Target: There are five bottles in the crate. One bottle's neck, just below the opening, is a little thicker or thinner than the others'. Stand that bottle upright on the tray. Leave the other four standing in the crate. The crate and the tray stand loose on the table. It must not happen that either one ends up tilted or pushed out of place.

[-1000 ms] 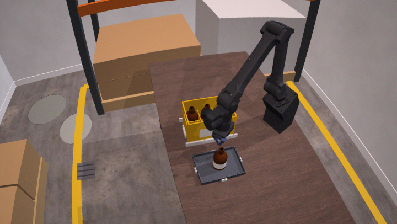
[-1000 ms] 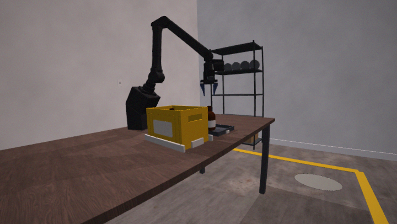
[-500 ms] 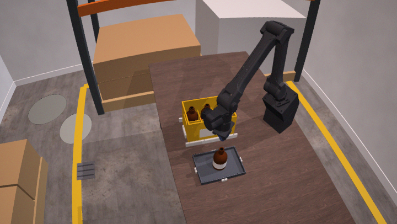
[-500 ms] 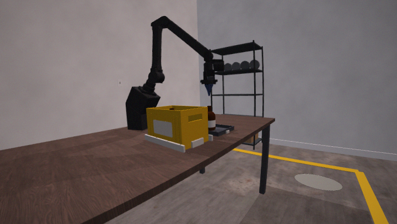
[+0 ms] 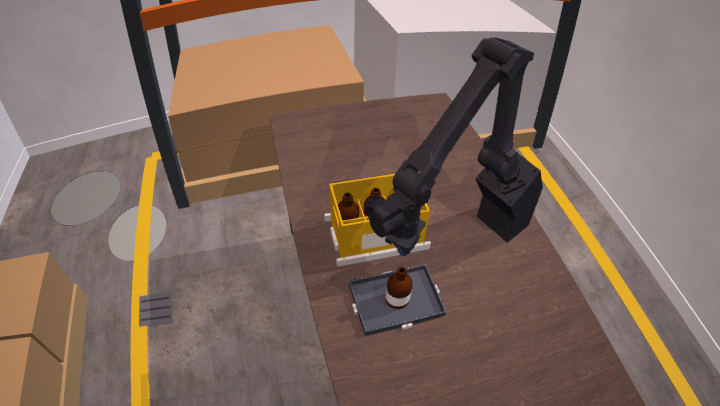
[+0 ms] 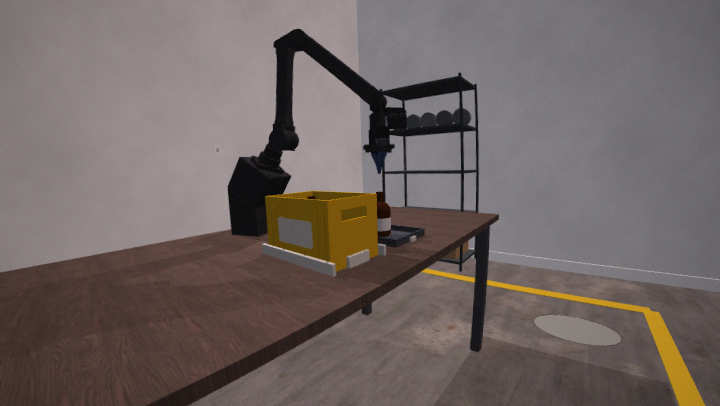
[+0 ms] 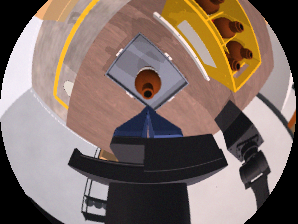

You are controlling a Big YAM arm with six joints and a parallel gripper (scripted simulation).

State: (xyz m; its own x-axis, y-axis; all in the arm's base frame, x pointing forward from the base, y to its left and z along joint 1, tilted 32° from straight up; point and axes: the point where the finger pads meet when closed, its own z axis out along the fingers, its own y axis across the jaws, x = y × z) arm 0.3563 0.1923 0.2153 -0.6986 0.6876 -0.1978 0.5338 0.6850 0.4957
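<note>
My hand is 150 mm above the glass bottle. Also, from my hand: dark tray 220 mm below; then yellow crate 270 mm to the right, 150 mm below, 20 mm ahead.
</note>
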